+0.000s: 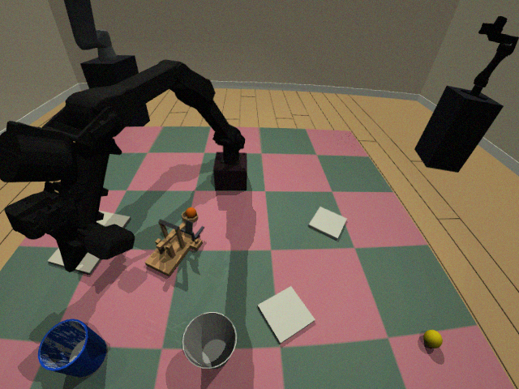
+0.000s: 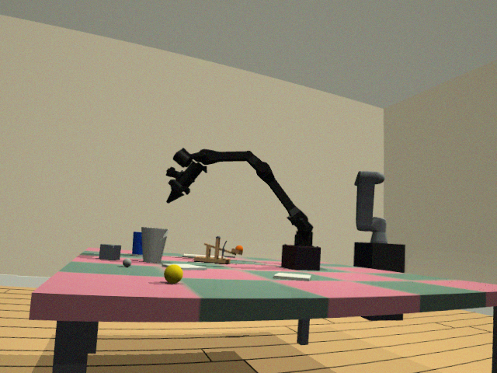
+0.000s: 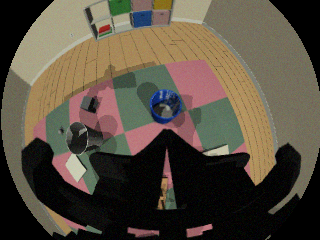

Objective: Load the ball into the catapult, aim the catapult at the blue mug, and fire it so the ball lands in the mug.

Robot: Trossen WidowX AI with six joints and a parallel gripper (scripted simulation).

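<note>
My gripper tip is now 31 cm past the orange ball, 7 cm to the right of it and 17 cm above it. Round my gripper tip: blue mug 9 cm ahead, 3 cm to the right, 20 cm below; then grey cup 2 cm ahead, 23 cm to the left, 20 cm below; then wooden catapult 25 cm behind, 7 cm to the left, 18 cm below.
</note>
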